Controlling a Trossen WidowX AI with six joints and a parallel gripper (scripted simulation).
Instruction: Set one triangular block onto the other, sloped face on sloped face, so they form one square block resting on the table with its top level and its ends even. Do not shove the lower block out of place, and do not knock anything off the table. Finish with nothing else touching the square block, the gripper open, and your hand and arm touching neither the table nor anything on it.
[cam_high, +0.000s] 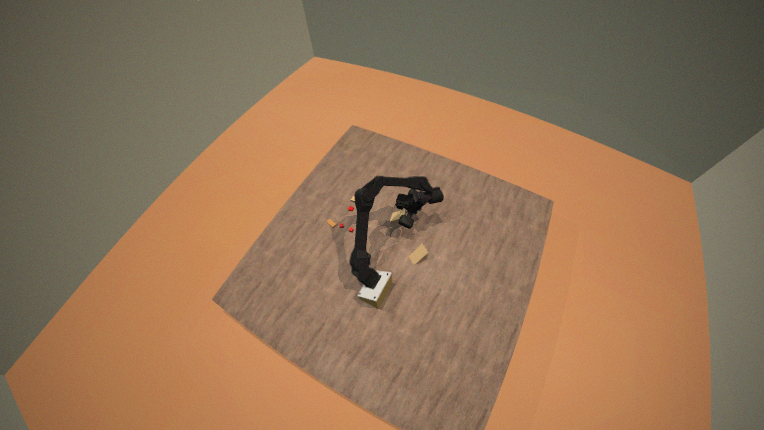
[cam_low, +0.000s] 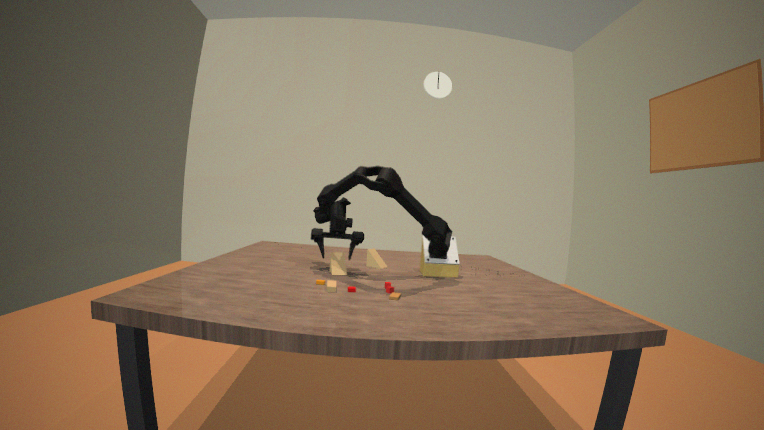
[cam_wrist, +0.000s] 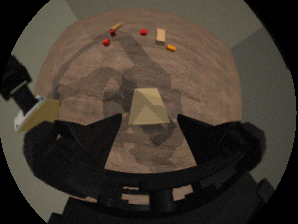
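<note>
Right now my gripper tip is 1 cm past the triangular block, 1 cm to the right of it and 3 cm above it. From my gripper tip the other things lie so: orange piece 2 cm ahead, 20 cm to the left, 4 cm below.
</note>
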